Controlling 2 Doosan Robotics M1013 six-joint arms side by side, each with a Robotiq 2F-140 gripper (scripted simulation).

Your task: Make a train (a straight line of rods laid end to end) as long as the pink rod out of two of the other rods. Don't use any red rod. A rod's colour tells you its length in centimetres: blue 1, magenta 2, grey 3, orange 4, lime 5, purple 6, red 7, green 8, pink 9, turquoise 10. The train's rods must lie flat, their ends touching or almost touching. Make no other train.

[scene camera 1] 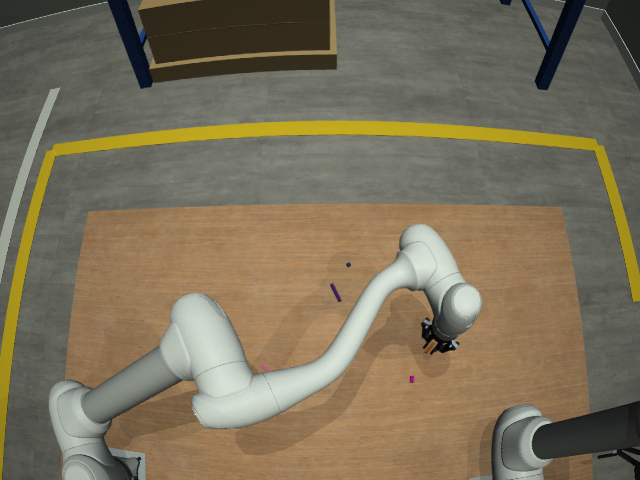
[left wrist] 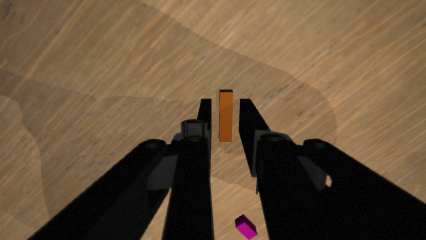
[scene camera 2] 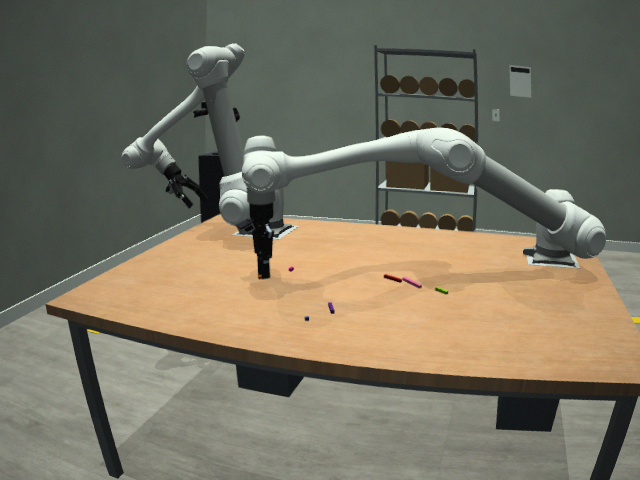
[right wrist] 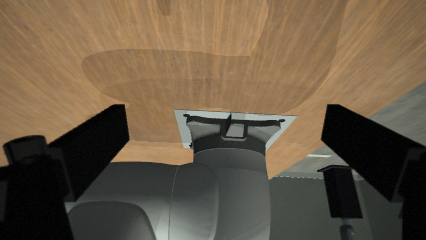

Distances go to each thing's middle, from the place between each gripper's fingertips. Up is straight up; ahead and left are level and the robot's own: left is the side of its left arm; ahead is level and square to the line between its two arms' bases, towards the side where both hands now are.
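Scene:
My left hand (scene camera 2: 264,277) has the orange rod (left wrist: 225,96) 30 mm below it. As for my right hand (scene camera 2: 198,203), I find it 490 mm short of the orange rod and 590 mm to the right of it, and 120 mm above it.

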